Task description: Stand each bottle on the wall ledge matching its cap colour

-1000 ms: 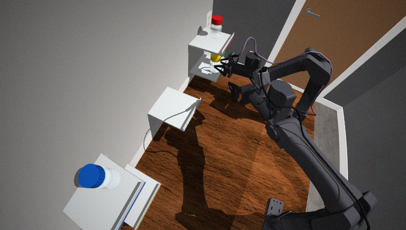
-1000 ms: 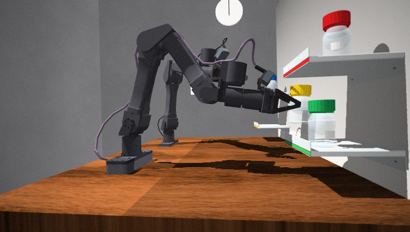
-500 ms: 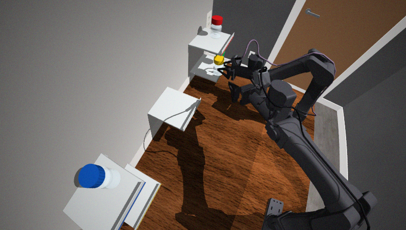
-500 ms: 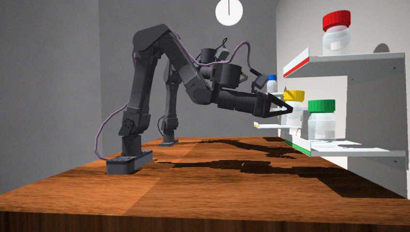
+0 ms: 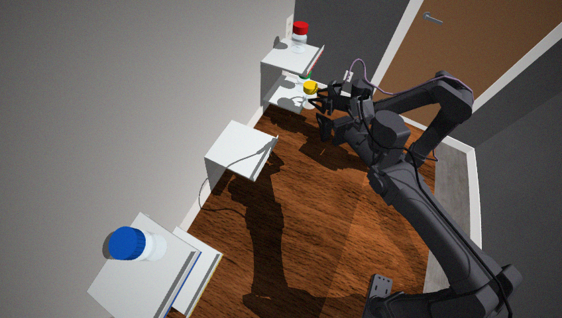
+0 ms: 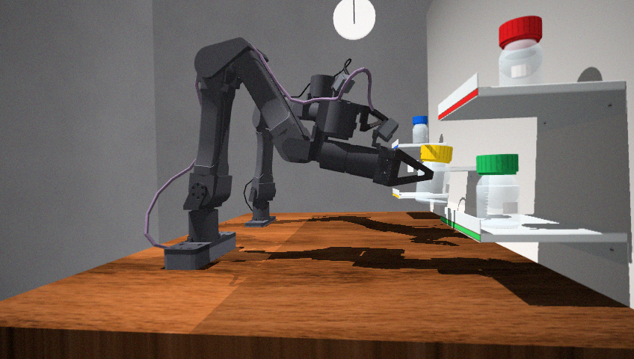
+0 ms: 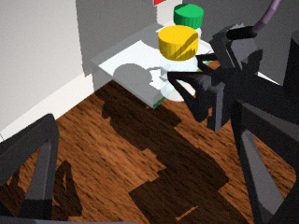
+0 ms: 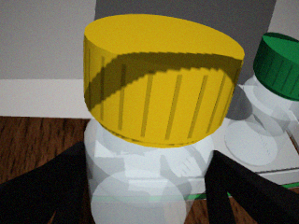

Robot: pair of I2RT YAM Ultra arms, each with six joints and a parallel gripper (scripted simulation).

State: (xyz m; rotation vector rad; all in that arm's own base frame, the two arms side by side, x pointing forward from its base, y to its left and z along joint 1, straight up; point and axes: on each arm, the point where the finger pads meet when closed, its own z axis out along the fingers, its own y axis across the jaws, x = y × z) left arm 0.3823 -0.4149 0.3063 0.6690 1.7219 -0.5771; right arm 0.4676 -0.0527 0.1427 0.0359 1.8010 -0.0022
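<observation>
Now: right hand 110 mm to the left of the green-capped bottle, 70 mm short of it and 30 mm above it. The rest, counted from my right hand: red-capped bottle 160 mm above, 110 mm to the right, 110 mm ahead; then yellow-capped bottle 10 mm below, 10 mm ahead; then wall 320 mm to the left, 280 mm above, 240 mm ahead.
</observation>
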